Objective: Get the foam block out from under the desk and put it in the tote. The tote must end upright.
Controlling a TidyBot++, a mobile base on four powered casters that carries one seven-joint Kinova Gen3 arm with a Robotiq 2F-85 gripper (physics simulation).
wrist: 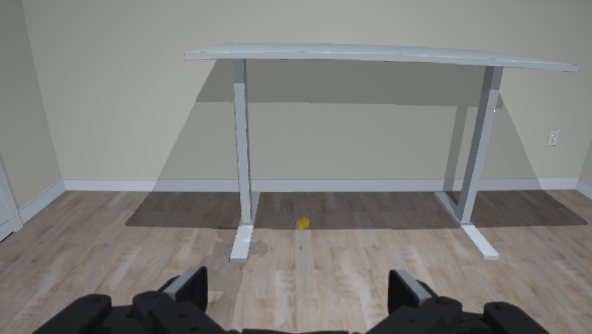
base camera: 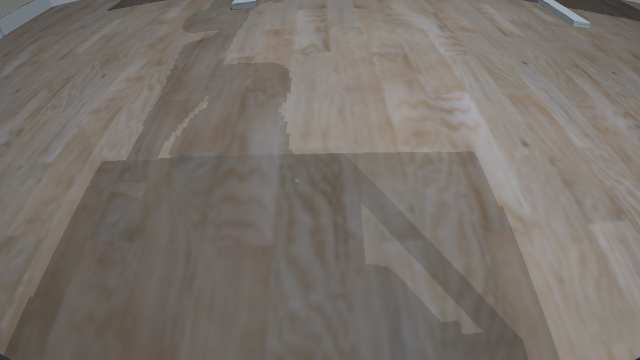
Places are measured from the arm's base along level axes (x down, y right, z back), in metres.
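Pixels of known places: gripper, fingertip midpoint: (wrist: pixel 297 289).
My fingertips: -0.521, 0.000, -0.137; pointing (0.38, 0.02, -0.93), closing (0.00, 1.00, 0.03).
Behind a point stands the place of what it marks, as x, y, z.
A small yellow foam block (wrist: pixel 302 224) {0.361, 0.050, -1.578} lies on the floor under the front part of the white desk (wrist: pixel 350 53) {-0.552, 0.199, -1.261}, between its two legs and nearer the left one, at the edge of the desk's shadow. My gripper (wrist: pixel 297 289) {-0.521, 0.000, -0.137} is open and empty in the wrist view, its fingers wide apart at the bottom, well short of the block. The block does not show in the base camera view. The tote does not show in either view.
The desk's left foot (wrist: pixel 242 243) (base camera: pixel 244 4) {0.381, -0.254, -1.292} and right foot (wrist: pixel 480 241) (base camera: pixel 565 14) stick out forward along the floor. A wall with a white baseboard (wrist: pixel 350 185) {0.350, 0.382, -2.042} stands behind the desk. A door frame is at the far left.
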